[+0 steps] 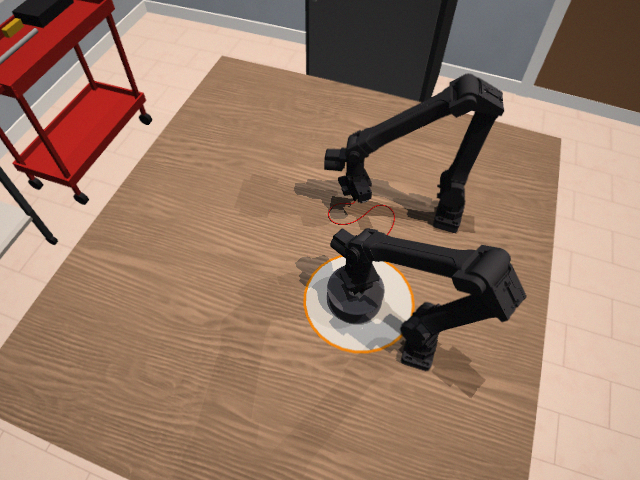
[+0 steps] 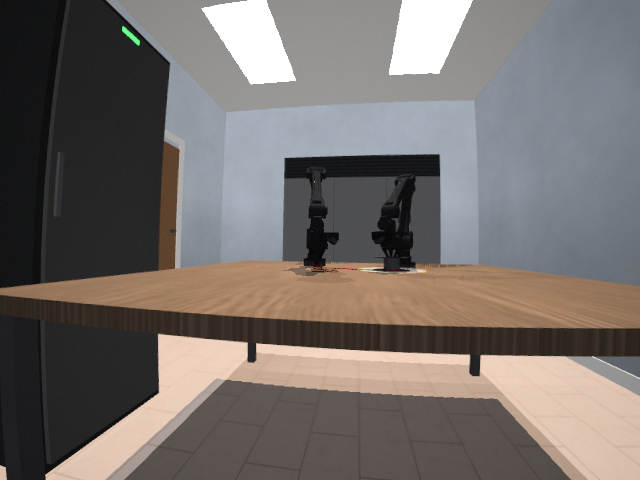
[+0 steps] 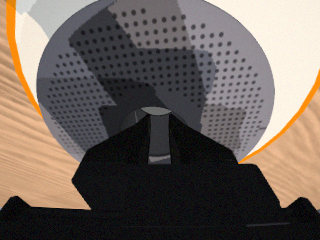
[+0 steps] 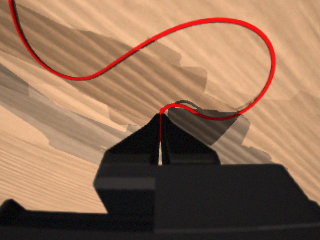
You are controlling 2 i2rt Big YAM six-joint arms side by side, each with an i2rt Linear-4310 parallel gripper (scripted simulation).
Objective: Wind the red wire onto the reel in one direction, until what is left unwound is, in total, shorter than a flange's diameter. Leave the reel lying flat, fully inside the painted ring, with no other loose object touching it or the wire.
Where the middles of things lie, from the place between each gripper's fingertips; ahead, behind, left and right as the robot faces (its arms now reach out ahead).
Right now my left hand is 2 cm above the dark grey reel (image 1: 357, 305).
Now: right hand 10 cm past the dark grey reel and 36 cm to the right of it.
